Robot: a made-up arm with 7 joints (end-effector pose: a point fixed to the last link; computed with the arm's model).
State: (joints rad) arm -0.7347 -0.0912 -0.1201 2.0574 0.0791 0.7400 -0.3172
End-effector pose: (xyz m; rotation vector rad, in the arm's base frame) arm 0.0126 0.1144 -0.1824 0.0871 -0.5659 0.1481
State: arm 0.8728 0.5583 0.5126 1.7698 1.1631 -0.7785 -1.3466
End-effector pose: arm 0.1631 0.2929 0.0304 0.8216 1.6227 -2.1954
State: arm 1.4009 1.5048 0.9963 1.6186 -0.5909 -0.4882 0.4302
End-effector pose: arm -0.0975 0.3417 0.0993 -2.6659 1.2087 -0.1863
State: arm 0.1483 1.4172 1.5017 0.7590 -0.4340 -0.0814 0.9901
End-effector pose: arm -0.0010 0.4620 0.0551 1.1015 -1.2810 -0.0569
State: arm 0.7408 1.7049 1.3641 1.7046 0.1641 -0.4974 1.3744
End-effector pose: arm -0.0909 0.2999 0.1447 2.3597 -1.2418 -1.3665
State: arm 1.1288 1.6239 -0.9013 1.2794 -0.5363 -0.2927 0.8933
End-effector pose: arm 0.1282 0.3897 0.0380 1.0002 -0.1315 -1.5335
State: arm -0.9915 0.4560 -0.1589 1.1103 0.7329 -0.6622 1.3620
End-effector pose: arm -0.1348 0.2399 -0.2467 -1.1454 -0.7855 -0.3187
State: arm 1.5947 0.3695 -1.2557 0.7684 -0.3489 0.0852 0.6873
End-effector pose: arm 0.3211 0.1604 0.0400 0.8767 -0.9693 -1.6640
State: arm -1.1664 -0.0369 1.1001 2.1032 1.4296 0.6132 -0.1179
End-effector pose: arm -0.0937 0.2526 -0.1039 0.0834 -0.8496 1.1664
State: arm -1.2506 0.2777 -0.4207 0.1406 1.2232 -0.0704 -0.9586
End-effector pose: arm -0.3134 0.2290 -0.1241 1.4823 1.1506 0.0649
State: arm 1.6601 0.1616 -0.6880 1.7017 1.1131 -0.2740 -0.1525
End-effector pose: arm 0.1813 0.0777 0.1316 -1.4592 -2.6310 -0.6134
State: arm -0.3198 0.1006 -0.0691 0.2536 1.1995 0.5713 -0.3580
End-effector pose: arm -0.0721 0.1740 -0.3371 0.1024 0.7126 0.9911
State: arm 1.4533 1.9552 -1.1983 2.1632 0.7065 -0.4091 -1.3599
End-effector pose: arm 0.0691 0.2923 0.0374 1.1469 -2.5874 0.4711
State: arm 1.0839 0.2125 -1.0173 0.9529 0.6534 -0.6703 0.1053
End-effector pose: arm 0.2964 0.1006 -0.0842 -0.5690 -2.2503 -0.7394
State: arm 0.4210 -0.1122 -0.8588 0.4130 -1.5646 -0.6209 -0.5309
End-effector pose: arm 0.1704 0.0590 -0.2844 0.0271 -1.7142 -2.1774
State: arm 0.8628 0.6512 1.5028 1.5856 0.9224 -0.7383 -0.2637
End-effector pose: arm 0.0566 0.3803 -0.0351 -0.4269 1.5679 -1.2224
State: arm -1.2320 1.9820 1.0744 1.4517 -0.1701 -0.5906 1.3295
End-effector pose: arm 0.2185 0.2884 0.0018 0.1759 0.1744 -2.4462
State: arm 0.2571 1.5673 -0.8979 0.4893 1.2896 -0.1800 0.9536
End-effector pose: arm 0.0568 0.4732 -0.0433 0.2271 -0.7779 -0.2274
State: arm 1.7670 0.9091 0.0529 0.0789 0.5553 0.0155 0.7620
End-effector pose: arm 0.2073 0.4174 0.0532 -0.2526 -2.2336 0.3957
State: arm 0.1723 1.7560 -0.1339 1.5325 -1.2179 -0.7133 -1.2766
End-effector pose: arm 0.1433 0.3469 0.0432 -1.0793 1.6267 1.8879
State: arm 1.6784 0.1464 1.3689 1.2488 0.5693 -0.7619 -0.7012
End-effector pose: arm 0.2191 0.3159 0.0524 0.4597 0.8907 -2.1878
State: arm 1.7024 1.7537 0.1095 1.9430 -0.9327 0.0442 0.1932
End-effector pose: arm -0.0592 0.2813 0.1323 -2.8607 0.6120 -0.1176
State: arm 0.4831 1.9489 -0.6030 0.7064 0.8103 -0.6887 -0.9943
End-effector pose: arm 0.0412 0.4534 0.0942 2.2683 -1.8247 0.2261
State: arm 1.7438 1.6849 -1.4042 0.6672 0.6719 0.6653 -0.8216
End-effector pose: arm 0.0514 0.4672 0.0246 1.8307 -0.3354 0.9765
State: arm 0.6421 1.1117 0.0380 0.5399 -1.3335 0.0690 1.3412
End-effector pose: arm 0.1471 0.4370 -0.0680 0.4310 0.4269 -0.6485
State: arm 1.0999 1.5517 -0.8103 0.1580 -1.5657 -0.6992 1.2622
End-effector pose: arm 0.0285 0.4887 0.0037 -0.0613 1.1427 -0.9032
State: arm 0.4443 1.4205 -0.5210 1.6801 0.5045 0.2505 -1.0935
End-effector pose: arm 0.1601 0.3115 -0.0354 1.5201 -1.6338 -0.0174
